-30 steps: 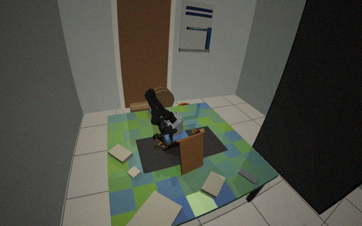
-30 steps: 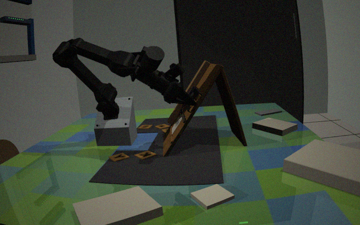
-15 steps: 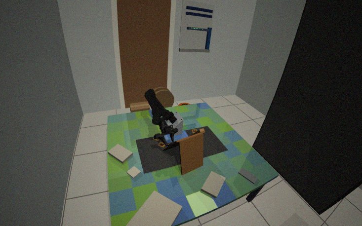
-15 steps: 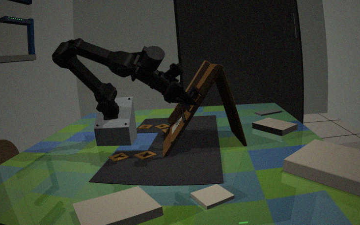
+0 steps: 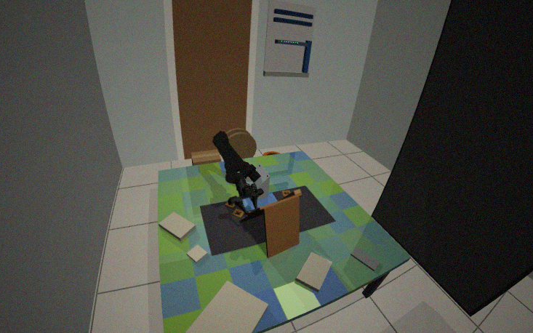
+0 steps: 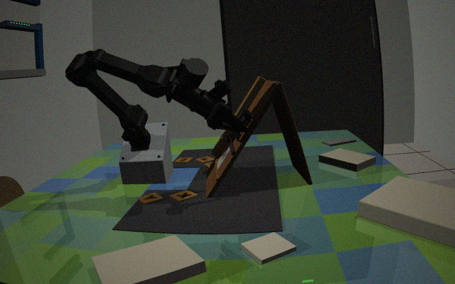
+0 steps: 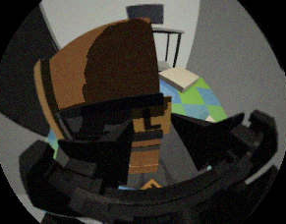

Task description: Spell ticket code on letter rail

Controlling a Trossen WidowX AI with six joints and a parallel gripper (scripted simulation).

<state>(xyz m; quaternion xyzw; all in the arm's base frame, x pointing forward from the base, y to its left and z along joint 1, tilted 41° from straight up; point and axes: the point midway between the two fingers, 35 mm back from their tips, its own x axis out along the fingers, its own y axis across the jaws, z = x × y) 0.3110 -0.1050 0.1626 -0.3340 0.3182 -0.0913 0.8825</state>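
The white ticket is 10 cm to the left of my gripper tip, 9 cm below it and 6 cm behind it. Round my gripper tip: dark mat: 17 cm below, 16 cm to the left, 13 cm behind; orange letter tile marked l: right at my gripper tip; orange letter tile marked f: 37 cm to the left, 17 cm below, 14 cm behind.
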